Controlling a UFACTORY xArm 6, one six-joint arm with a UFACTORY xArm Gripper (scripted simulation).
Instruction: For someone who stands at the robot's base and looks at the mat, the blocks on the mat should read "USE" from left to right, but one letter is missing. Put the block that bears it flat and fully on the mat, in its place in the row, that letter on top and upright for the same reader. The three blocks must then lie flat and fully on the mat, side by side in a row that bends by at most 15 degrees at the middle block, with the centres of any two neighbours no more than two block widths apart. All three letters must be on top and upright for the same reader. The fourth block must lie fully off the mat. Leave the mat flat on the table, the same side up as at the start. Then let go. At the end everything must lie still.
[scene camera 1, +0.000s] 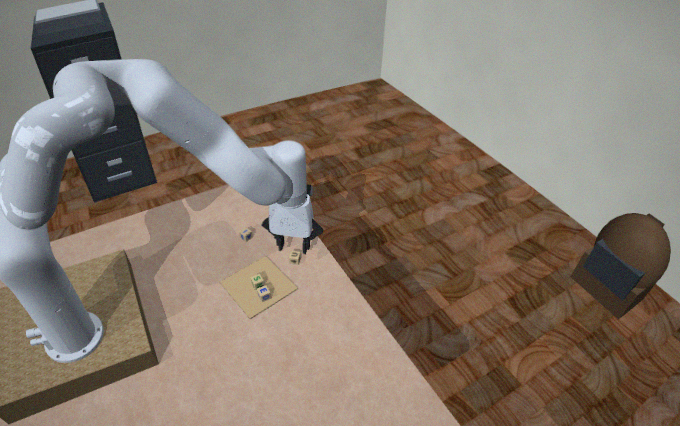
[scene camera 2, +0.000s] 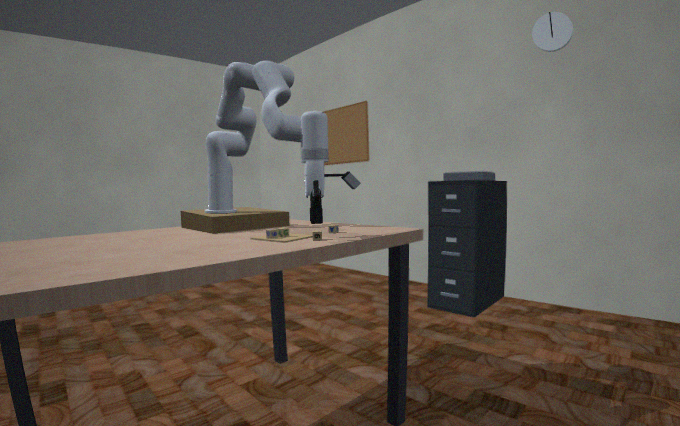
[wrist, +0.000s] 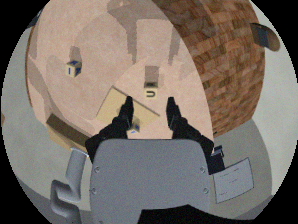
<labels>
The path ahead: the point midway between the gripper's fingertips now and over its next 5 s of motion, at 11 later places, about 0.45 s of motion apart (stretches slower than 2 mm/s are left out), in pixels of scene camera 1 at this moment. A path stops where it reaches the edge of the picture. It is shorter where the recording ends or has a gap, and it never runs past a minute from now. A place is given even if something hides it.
My gripper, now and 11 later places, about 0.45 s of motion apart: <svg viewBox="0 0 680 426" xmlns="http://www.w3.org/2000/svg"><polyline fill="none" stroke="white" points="293,248 293,251 294,252 294,252 294,255 294,260 295,261 294,255 293,236 293,234 292,234 287,235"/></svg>
</labels>
